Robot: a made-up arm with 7 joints. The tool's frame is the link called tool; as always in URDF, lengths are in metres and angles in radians. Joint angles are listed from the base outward. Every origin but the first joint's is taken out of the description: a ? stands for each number. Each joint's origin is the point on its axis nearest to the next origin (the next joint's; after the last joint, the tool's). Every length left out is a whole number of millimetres.
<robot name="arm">
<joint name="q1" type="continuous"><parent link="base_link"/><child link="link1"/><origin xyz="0 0 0" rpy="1.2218 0 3.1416"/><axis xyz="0 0 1"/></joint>
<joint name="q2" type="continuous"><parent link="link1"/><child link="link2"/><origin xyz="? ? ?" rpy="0 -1.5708 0"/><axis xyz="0 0 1"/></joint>
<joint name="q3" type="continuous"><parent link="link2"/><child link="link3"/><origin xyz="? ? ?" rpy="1.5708 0 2.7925"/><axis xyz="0 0 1"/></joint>
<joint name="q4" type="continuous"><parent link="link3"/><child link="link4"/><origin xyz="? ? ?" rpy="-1.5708 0 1.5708"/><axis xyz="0 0 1"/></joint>
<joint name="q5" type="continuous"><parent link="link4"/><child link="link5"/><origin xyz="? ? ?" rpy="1.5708 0 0"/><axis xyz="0 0 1"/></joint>
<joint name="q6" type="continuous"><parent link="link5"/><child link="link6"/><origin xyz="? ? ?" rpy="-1.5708 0 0"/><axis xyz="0 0 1"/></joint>
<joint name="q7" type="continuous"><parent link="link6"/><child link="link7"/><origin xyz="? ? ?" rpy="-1.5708 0 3.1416"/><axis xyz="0 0 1"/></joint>
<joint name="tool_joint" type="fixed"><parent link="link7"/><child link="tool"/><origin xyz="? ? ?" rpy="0 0 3.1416"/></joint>
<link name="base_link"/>
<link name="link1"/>
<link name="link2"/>
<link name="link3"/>
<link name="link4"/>
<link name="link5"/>
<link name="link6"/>
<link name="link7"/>
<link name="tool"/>
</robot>
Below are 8 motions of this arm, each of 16 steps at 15 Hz.
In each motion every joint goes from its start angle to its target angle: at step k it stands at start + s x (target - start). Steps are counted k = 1, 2, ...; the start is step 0. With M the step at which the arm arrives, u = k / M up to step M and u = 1 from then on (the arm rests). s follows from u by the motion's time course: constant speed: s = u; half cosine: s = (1 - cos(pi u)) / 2; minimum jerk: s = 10 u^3 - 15 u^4 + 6 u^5.
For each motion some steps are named. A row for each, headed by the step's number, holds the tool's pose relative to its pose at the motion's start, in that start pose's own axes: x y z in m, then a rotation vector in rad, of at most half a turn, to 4 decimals.
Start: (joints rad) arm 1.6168 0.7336 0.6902 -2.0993 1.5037 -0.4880 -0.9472
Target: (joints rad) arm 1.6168 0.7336 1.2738 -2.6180 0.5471 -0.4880 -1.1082
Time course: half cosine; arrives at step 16
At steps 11, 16:
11: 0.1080 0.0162 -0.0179 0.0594 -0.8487 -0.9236
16: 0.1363 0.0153 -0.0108 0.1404 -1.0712 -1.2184

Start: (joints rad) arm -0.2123 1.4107 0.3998 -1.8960 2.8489 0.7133 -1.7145
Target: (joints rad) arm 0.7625 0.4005 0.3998 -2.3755 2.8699 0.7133 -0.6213
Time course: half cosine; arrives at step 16
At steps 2, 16:
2: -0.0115 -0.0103 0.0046 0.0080 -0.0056 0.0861
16: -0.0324 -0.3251 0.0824 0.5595 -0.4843 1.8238

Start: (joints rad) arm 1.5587 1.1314 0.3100 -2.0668 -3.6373 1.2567 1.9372
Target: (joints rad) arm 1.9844 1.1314 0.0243 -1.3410 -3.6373 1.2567 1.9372
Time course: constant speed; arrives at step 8
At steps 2, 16:
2: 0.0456 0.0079 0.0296 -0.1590 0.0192 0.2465
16: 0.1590 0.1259 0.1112 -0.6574 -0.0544 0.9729

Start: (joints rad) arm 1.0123 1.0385 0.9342 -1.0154 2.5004 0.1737 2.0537
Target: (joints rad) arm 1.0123 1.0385 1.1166 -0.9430 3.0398 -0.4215 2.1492
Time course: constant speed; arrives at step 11
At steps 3, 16:
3: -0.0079 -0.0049 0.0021 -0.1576 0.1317 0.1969
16: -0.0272 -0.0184 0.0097 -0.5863 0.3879 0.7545

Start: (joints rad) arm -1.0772 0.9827 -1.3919 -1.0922 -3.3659 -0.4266 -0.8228
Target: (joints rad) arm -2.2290 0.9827 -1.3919 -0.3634 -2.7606 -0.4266 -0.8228
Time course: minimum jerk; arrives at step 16
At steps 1, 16:
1: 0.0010 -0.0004 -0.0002 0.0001 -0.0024 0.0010
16: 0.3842 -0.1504 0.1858 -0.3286 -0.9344 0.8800

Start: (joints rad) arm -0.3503 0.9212 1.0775 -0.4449 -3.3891 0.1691 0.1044
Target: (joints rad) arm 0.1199 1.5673 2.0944 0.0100 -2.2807 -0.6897 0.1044
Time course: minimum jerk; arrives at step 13
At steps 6, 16:
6: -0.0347 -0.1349 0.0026 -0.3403 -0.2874 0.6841
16: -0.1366 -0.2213 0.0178 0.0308 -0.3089 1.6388

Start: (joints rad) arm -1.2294 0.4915 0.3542 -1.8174 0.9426 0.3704 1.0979
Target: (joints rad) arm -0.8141 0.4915 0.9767 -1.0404 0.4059 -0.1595 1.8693
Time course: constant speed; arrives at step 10
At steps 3, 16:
3: 0.0596 0.0423 0.0521 0.0949 -0.4111 0.1088
16: 0.1378 0.0924 0.2557 0.1250 -1.2025 0.1586

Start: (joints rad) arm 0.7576 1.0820 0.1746 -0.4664 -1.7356 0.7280 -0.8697
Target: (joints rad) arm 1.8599 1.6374 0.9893 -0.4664 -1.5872 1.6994 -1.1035
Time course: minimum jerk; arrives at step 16
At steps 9, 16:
9: -0.0434 -0.2179 -0.0655 -0.7851 0.5562 -0.4764
16: -0.1380 -0.2594 -0.1039 -1.1262 1.0292 -0.5786

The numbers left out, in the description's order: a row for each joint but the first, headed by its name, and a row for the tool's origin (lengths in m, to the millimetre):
q2: 0 0 0
q3: -0.093 -0.256 0
q4: 0 0.031 0
q5: -0.023 0.186 0
q6: 0 0 0
q7: 0 0 0
tool: 0 0 0

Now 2 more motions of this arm.
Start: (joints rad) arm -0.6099 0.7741 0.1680 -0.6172 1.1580 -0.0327 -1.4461
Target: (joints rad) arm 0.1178 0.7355 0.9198 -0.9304 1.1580 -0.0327 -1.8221
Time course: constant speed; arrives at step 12
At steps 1, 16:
1: -0.0198 0.0024 0.0085 0.0187 0.0368 -0.0067
16: -0.2009 0.0963 0.1705 0.3352 0.5012 -0.2899

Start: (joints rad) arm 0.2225 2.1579 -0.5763 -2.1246 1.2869 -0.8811 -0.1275
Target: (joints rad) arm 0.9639 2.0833 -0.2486 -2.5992 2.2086 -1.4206 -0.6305
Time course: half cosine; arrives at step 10
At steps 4, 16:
4: -0.0146 -0.0441 0.0014 0.2059 -0.0548 0.2461
16: -0.0098 -0.1206 0.0175 0.7543 0.2496 0.5472

